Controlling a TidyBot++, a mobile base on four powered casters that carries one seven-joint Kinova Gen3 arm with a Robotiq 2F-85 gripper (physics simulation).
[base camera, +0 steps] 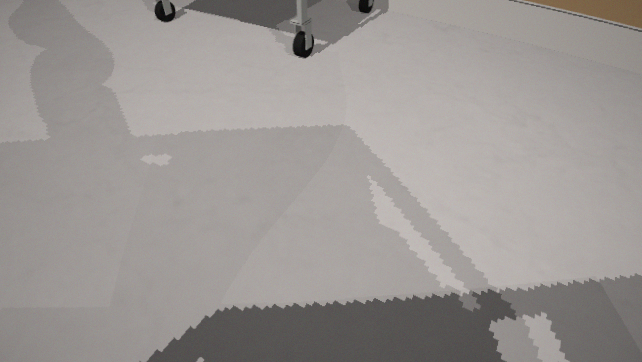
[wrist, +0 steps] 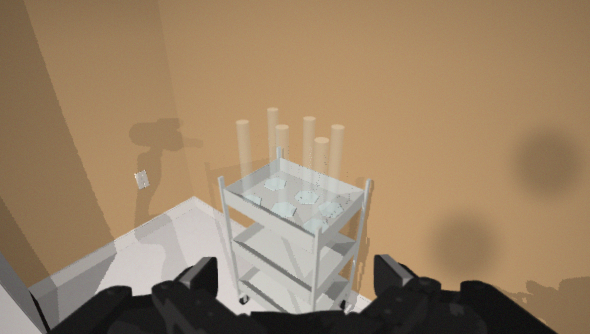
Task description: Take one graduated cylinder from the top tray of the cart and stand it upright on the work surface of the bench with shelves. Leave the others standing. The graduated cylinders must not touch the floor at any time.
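Frame: origin at the arm's base, x ahead, y right, z down, level; metres.
Seen in the pictures: gripper, fingertip midpoint: [wrist: 295,273].
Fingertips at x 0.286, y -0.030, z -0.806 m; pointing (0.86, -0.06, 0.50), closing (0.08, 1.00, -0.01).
Observation:
Offsets run from my fingertips to a thing's top centre. "*": to the spot under its first point. Level surfaces: height alone.
Several clear graduated cylinders, among them one at the left [wrist: 243,150], one at the right [wrist: 337,155] and a front one {* dx +0.618, dy +0.037, dz +0.261 m} [wrist: 321,160], stand upright on pale hexagonal bases in the top tray of the cart [wrist: 270,219]. The cart is ahead of my gripper in the wrist view; its casters and lower post [base camera: 301,15] show at the top of the base camera view. My gripper [wrist: 295,273] is open and empty, some distance from the cart and the cylinders. The bench with shelves does not show in either view.
The cart stands near a tan wall [wrist: 450,100] [base camera: 600,10] with a pale baseboard [base camera: 525,42], close to a room corner. A wall outlet {dx +1.282, dy -1.050, dz +0.746 m} [wrist: 142,179] is left of it. A grey-white surface edge shows at the lower left of the wrist view. Shadows lie across the floor {dz +1.203 m} [base camera: 450,125].

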